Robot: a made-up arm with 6 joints.
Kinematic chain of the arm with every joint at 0, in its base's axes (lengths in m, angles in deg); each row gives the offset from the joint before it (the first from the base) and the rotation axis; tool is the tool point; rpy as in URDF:
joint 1: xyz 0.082 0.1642 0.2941 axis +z
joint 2: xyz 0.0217 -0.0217 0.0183 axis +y
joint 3: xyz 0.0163 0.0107 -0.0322 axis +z
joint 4: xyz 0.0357 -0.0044 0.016 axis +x
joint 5: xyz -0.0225 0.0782 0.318 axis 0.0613 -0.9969 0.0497
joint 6: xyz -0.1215 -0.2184 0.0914 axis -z
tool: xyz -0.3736 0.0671 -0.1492 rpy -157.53 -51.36 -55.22
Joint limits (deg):
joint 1: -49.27..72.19
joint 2: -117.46..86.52
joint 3: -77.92..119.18
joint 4: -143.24..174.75
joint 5: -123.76..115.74
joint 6: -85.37..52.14
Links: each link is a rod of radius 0.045 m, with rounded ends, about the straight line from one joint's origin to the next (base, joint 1, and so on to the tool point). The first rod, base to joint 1, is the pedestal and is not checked.
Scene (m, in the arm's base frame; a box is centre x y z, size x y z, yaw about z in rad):
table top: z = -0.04
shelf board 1: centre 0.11 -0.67 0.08 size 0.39 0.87 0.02 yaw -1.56
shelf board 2: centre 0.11 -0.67 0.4 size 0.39 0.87 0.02 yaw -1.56
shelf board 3: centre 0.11 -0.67 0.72 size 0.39 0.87 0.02 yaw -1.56
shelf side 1: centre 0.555 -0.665 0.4 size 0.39 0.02 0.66 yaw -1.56
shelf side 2: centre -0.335 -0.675 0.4 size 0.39 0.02 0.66 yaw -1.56
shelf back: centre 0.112 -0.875 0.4 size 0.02 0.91 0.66 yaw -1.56
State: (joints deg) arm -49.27 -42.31 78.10 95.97 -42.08 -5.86
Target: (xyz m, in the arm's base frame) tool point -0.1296 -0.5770 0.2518
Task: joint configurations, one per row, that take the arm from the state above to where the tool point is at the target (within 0.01 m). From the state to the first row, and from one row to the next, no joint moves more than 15 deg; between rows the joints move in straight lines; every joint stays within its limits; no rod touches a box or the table.
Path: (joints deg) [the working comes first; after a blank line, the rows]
Joints at the target: -49.27 -34.39 61.48 103.13 -37.91 -11.77
Straight joint move there: touches shelf board 2.

1: -44.74 -42.21 82.40 95.61 -29.14 3.72
2: -40.21 -42.12 86.71 95.24 -16.19 13.30
3: -35.68 -42.02 91.01 94.88 -3.25 22.87
4: -35.36 -38.94 79.57 99.10 1.89 14.93
5: -35.03 -35.86 68.12 103.33 7.02 6.99
6: -38.59 -35.49 66.46 103.28 -4.21 2.30
7: -42.15 -35.12 64.80 103.23 -15.44 -2.39
8: -45.71 -34.76 63.14 103.18 -26.67 -7.08
9: -49.27 -34.39 61.48 103.13 -37.91 -11.77

